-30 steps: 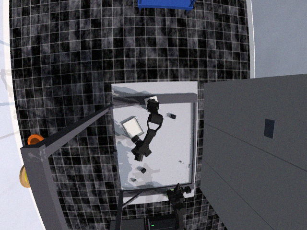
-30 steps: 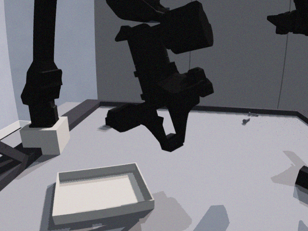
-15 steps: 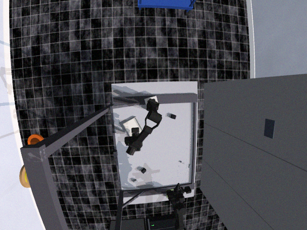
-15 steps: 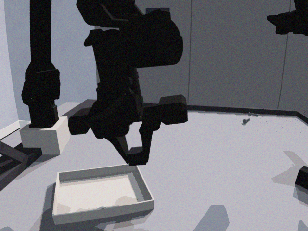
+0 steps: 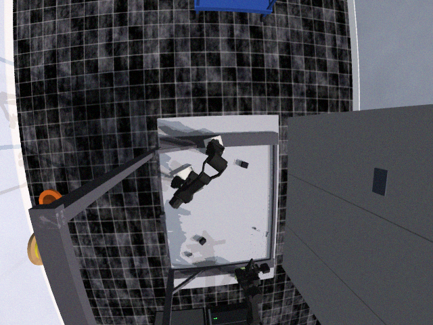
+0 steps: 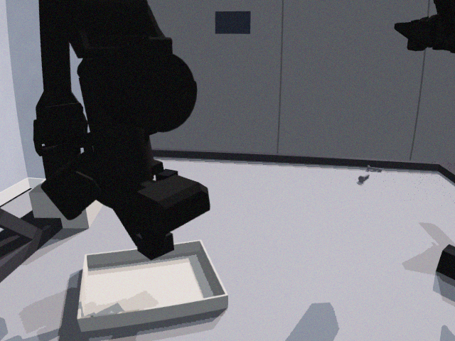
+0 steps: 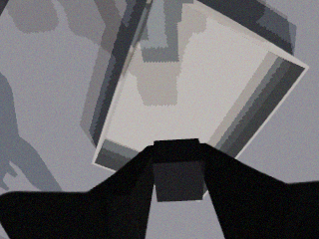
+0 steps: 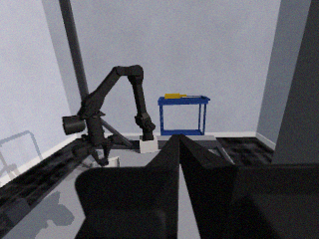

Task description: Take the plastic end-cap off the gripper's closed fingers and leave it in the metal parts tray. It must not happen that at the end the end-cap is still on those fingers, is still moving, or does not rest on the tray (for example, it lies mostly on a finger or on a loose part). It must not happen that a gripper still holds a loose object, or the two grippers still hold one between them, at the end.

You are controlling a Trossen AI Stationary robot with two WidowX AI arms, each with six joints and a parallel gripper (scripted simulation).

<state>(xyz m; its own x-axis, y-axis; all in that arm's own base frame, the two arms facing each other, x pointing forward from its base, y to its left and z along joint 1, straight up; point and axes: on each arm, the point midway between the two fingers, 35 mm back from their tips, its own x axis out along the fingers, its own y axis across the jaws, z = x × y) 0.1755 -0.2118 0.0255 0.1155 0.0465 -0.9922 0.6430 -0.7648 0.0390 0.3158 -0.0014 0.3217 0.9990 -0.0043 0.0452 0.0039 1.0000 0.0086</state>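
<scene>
My left hand is 1 cm short of the metal parts tray and 9 cm above it. Round my left hand: black plastic end-cap 1 cm ahead, 1 cm to the right, 3 cm below; then metal part 37 cm ahead, 44 cm to the right, 9 cm below.
</scene>
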